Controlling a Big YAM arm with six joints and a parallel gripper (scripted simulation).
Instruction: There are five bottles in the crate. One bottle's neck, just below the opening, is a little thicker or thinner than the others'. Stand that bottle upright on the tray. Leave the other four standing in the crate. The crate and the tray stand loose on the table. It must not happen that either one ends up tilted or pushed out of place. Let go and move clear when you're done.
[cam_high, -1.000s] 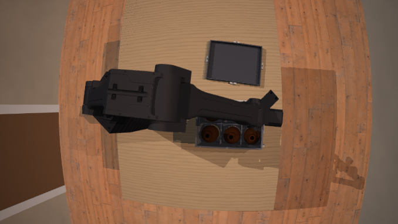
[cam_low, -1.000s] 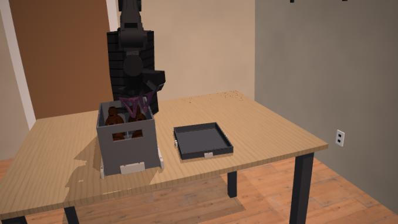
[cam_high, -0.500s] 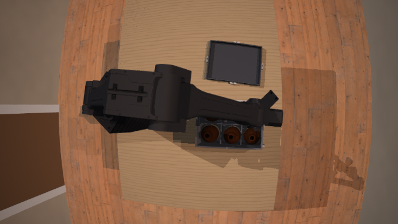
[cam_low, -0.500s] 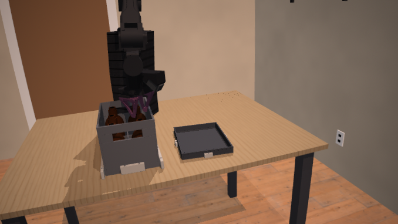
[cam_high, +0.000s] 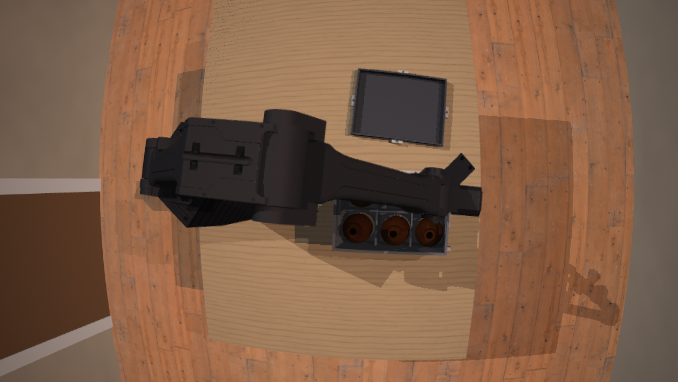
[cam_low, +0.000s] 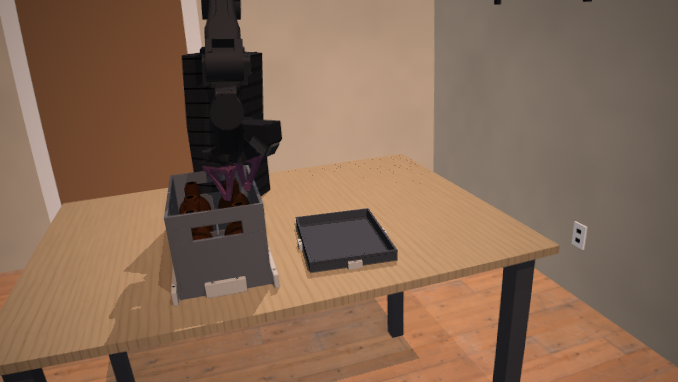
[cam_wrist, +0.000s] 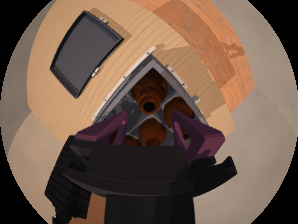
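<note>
Now: hand 110 mm above the grey crate, 80 mm past it and 60 mm to the left of it. From my hand the other things lie so: dark tray: 220 mm to the left, 180 mm below, 110 mm behind.
</note>
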